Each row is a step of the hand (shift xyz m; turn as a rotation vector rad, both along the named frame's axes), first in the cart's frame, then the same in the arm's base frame.
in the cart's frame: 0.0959 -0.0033 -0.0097 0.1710 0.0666 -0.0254
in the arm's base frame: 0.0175 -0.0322 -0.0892 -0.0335 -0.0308 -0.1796
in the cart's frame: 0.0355 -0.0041 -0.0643 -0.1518 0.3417 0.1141
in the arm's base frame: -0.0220 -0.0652 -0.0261 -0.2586 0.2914 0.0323
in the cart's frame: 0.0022 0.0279 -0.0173 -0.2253 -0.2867 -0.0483
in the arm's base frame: -0.0317 -0.0024 -0.0086 0.1688 -0.1216 0.3034
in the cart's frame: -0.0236 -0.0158 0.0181 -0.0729 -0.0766 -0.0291
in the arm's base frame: 0.0176 0.0137 0.0253 0.0342 -0.0434 0.0947
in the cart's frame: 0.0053 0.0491 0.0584 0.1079 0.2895 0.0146
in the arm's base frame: -0.0102 0.0714 -0.0253 -0.2124 0.1215 -0.1892
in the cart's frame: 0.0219 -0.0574 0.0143 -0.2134 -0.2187 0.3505
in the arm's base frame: 0.0597 -0.0195 -0.0054 0.3176 0.2480 0.2321
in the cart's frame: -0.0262 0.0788 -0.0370 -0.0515 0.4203 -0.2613
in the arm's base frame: -0.0901 0.0110 0.0054 -0.4949 -0.0164 -0.0486
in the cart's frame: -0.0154 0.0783 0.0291 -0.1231 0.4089 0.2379
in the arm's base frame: -0.0538 0.0648 -0.0113 -0.2458 0.4217 -0.0272
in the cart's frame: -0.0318 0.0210 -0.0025 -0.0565 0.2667 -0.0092
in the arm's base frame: -0.0253 0.0150 0.0243 -0.2392 0.1290 -0.0239
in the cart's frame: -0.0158 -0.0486 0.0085 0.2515 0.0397 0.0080
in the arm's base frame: 0.0417 -0.0116 0.0285 0.0225 -0.0335 -0.2515
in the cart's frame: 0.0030 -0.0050 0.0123 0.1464 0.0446 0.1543
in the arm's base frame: 0.0111 0.0075 -0.0026 0.0714 0.1183 -0.1677
